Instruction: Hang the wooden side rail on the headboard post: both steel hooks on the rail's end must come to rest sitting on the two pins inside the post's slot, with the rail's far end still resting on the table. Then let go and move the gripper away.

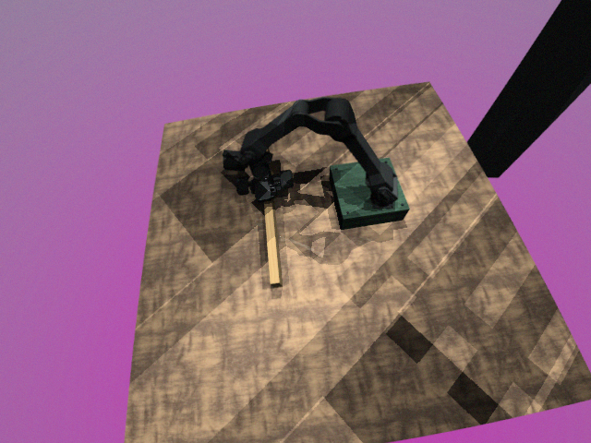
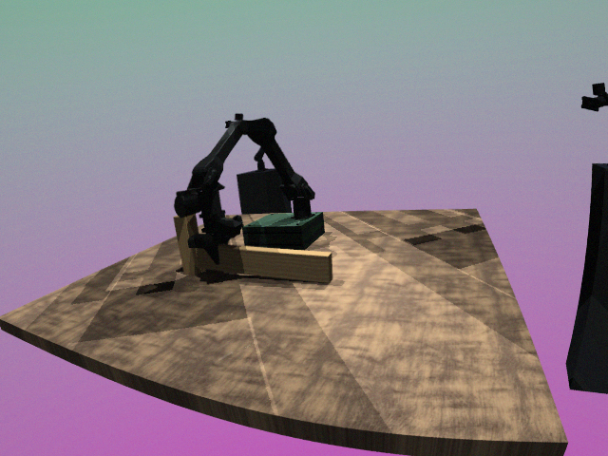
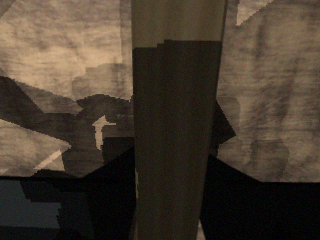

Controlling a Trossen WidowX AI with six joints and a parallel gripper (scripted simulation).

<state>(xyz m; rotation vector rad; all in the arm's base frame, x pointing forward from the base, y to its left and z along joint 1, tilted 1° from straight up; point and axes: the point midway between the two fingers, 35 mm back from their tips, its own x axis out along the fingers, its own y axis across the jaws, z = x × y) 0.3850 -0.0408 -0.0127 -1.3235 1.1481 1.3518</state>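
Now: the headboard post 2 cm ahead of my gripper tip, 10 cm to the right of it and 4 cm above it.
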